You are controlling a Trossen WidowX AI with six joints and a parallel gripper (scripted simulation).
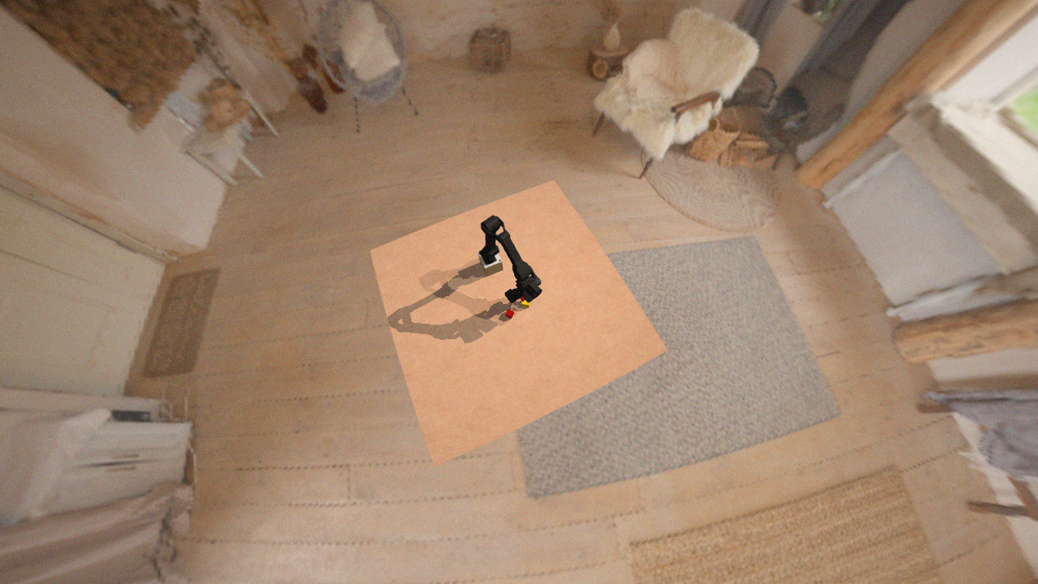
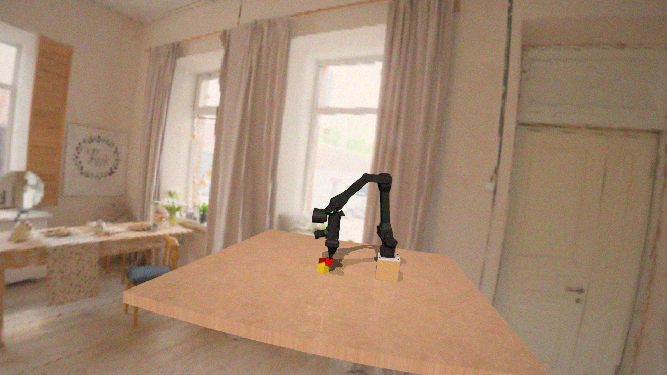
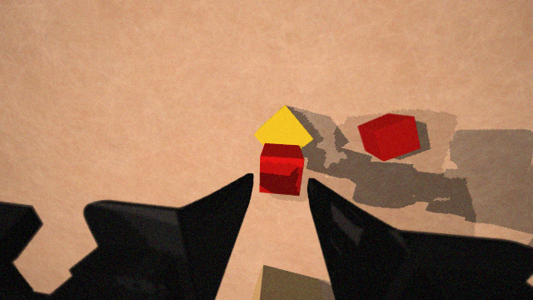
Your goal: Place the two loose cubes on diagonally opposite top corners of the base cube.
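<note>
Right now my gripper tip is 6 cm above the yellow base cube and 3 cm short of it.
</note>
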